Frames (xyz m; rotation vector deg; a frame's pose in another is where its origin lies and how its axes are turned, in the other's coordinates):
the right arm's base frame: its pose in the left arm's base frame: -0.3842 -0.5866 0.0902 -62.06 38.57 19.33
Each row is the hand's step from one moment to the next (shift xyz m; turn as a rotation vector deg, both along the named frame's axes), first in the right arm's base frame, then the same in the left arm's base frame.
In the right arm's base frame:
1: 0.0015 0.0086 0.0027 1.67 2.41 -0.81
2: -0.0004 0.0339 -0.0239 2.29 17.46 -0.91
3: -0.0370 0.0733 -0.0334 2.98 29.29 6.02
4: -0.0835 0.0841 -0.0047 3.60 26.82 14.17
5: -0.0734 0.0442 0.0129 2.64 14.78 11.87
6: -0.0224 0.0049 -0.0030 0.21 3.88 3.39
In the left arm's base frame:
1: -0.0028 0.0061 -0.0062 -0.37 0.24 -3.01
2: -0.0274 -0.0063 -0.0305 -8.40 6.80 -13.94
3: -0.0804 0.0052 -0.0369 -12.20 18.20 -20.57
4: -0.1119 0.0388 -0.0056 -7.60 24.34 -16.82
5: -0.0760 0.0361 0.0209 -2.32 17.00 -8.49
6: -0.0207 0.0010 0.0103 -0.88 4.74 -1.83

